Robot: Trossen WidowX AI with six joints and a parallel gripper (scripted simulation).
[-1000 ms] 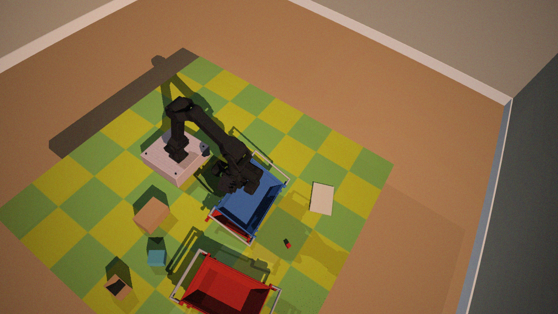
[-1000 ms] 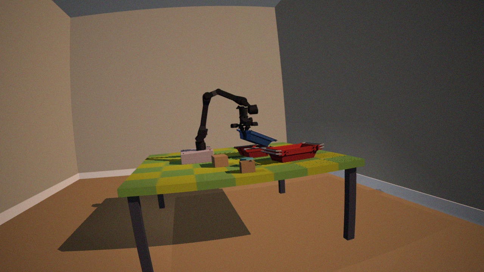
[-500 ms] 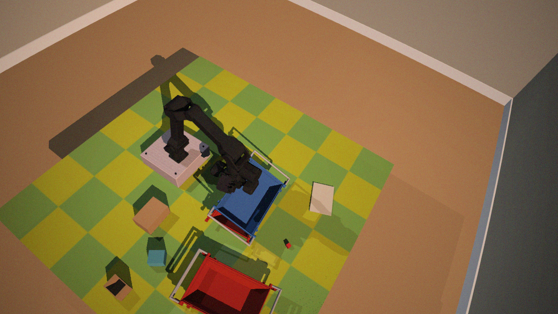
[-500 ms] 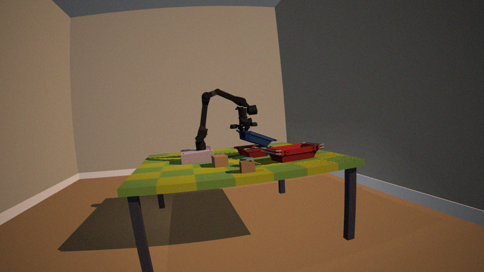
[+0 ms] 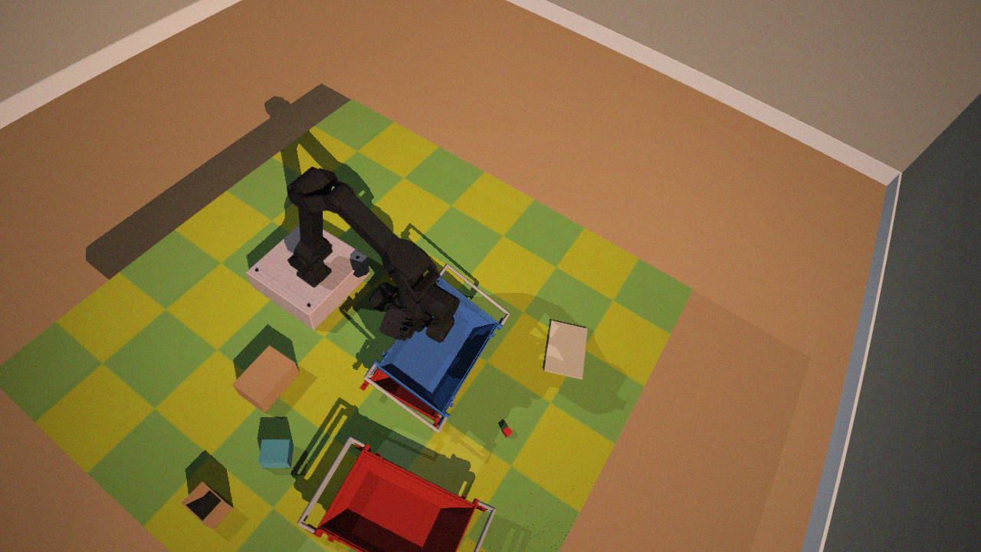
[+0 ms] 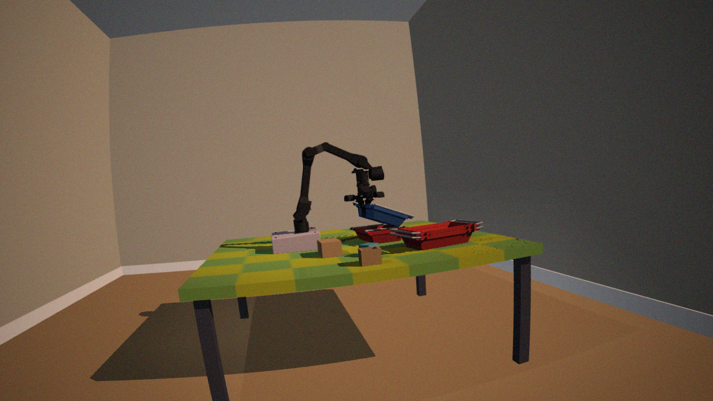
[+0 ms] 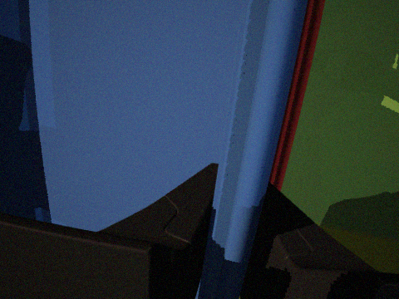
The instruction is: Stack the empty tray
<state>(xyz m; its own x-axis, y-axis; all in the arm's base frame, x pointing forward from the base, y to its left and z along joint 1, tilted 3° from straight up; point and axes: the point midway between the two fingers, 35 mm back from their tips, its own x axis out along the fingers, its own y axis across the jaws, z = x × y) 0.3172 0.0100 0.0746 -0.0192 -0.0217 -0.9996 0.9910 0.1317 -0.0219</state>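
The blue tray is 8 cm ahead of my gripper tip and 1 cm to the left of it. Also, from my gripper tip: teal cube 7 cm behind, 38 cm to the right, 11 cm below; then flat plate 30 cm ahead, 26 cm to the left, 13 cm below; then small red block 30 cm ahead, 2 cm to the right, 12 cm below.
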